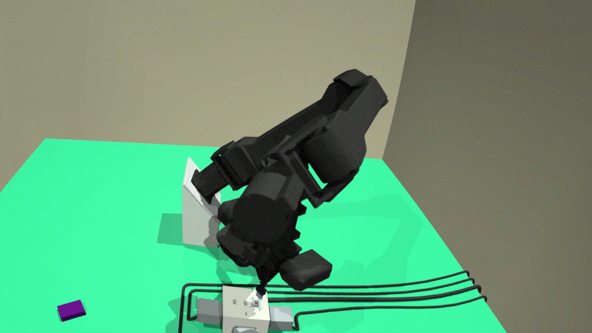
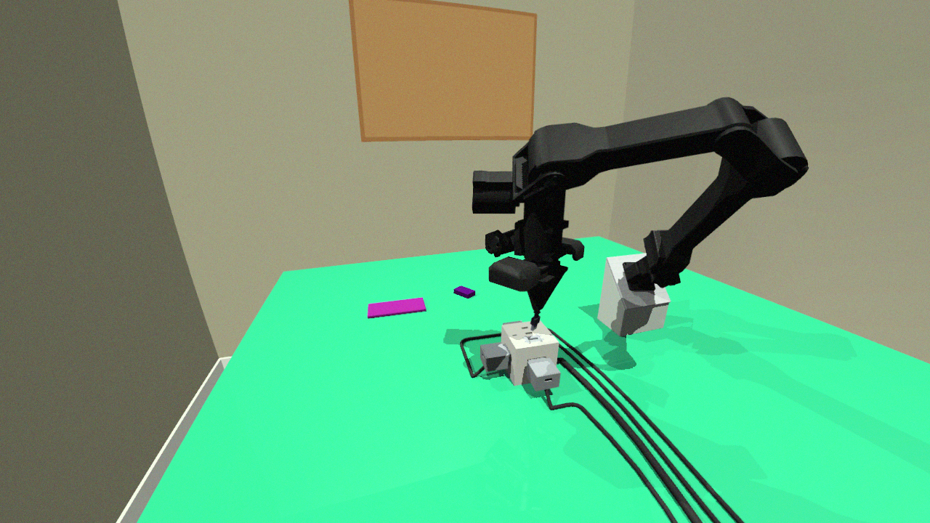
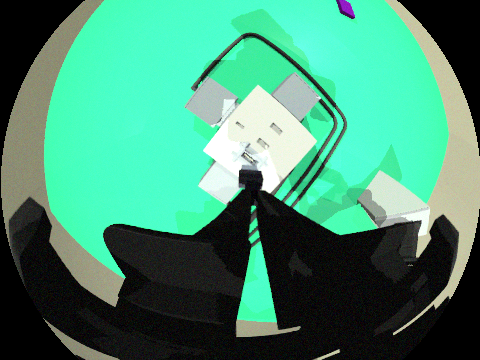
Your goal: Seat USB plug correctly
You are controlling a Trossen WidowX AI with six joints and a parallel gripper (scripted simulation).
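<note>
The dark USB plug is 20 mm below my gripper tip. Round my gripper tip: flat magenta slab: 310 mm to the right, 250 mm ahead, 130 mm below; USB socket: 70 mm below, 10 mm to the right; purple block: 360 mm to the right, 130 mm below, 70 mm ahead.
</note>
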